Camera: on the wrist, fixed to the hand. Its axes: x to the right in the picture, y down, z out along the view.
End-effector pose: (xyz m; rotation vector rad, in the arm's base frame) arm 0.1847 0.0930 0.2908 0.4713 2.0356 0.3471
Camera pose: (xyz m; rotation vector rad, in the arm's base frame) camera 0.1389 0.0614 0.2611 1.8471 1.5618 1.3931
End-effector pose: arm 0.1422 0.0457 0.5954 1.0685 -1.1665 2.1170
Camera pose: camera 0.1504 0.0958 0.6329 0.2677 1.5791 -2.0883
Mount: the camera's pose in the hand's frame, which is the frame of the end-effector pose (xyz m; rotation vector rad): 0.0284 -0.0492 -0.0274 -0.1047 0.2762 1.4346
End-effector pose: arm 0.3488 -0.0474 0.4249 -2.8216 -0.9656 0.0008
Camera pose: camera 0.3428 0.0041 0.4608 -2.7833 1.1772 -0.2491
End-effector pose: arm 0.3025 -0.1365 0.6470 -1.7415 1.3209 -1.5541
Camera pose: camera 0.2914 -0.1326 0.7090 -0.2372 2.0449 -0.8096
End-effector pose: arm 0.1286 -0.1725 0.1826 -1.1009 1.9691 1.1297
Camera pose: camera 0.1558 -0.2213 0.1533 -0.3116 -2.3997 -1.4223
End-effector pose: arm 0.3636 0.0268 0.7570 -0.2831 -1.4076 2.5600
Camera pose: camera 0.3479 0.0824 0.7823 1.2393 0.7971 -1.6863
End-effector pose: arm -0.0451 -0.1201 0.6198 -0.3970 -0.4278 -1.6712
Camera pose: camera -0.0982 -0.1517 0.6073 -0.3839 0.1808 -0.3228
